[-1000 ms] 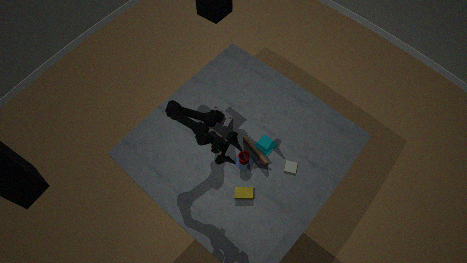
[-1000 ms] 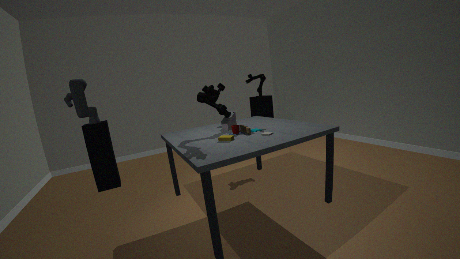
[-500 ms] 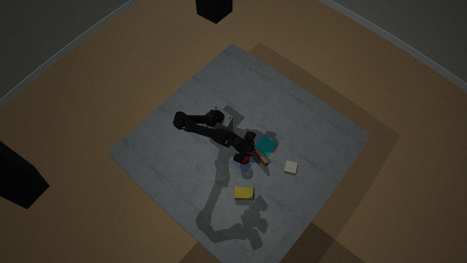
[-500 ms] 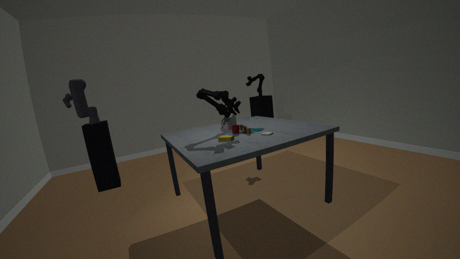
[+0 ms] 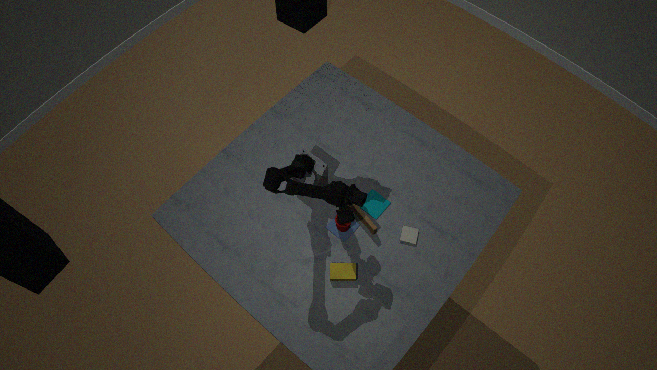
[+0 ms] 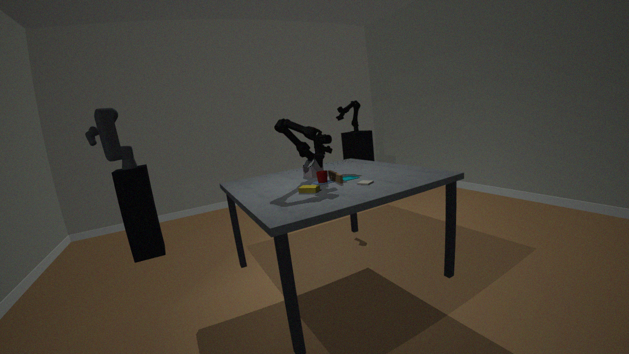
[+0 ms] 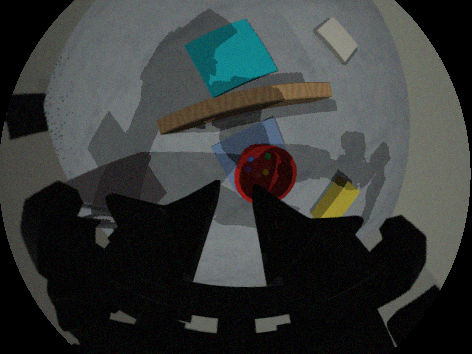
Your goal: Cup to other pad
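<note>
The red cup is 3 cm ahead of my gripper tip, 2 cm to the right of it and 6 cm below it. From my gripper tip the other things lie so: blue pad (3 cm ahead, 2 cm to the right, 11 cm below); then wooden bar (5 cm ahead, 7 cm to the left, 8 cm below); then teal pad (7 cm ahead, 16 cm to the left, 11 cm below).
</note>
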